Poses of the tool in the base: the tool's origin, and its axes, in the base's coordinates. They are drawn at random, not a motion.
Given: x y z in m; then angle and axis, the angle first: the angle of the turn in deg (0 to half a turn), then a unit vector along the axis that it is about.
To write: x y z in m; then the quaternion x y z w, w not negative. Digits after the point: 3 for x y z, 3 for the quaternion.
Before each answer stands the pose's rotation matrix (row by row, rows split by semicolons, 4 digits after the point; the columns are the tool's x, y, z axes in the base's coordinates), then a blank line. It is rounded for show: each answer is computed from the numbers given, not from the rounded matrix.
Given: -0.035 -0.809 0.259 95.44 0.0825 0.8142 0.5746
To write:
-0.0874 -0.4985 0.8625; 0.6456 0.6310 0.4301; -0.7587 0.5944 0.2667

-0.035 -0.809 0.259 0.061 0.602 0.425 0.673
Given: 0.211 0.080 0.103 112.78 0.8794 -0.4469 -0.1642
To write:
0.6856 -0.3938 -0.6123; -0.6965 -0.1102 -0.7090; 0.2117 0.9126 -0.3498

0.211 0.080 0.103 0.732 -0.372 -0.137 0.554
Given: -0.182 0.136 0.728 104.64 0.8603 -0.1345 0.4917
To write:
0.6745 -0.6207 0.3998; 0.3308 -0.2301 -0.9152; 0.6601 0.7495 0.0501

-0.182 0.136 0.728 0.681 -0.106 0.389 0.611
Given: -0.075 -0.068 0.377 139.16 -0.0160 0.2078 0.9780
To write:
-0.7561 -0.6454 0.1084; 0.6337 -0.6807 0.3675; -0.1634 0.3465 0.9237

-0.075 -0.068 0.377 -0.015 0.195 0.917 0.349
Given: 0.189 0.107 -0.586 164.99 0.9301 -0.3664 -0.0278
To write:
0.7346 -0.6627 -0.1457; -0.6771 -0.7020 -0.2208; 0.0441 0.2609 -0.9644

0.189 0.107 -0.586 0.922 -0.363 -0.028 0.131
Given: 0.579 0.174 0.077 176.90 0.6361 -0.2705 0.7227
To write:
-0.1900 -0.3829 0.9040; -0.3048 -0.8523 -0.4251; 0.9333 -0.3563 0.0452

0.579 0.174 0.077 0.636 -0.270 0.722 0.027
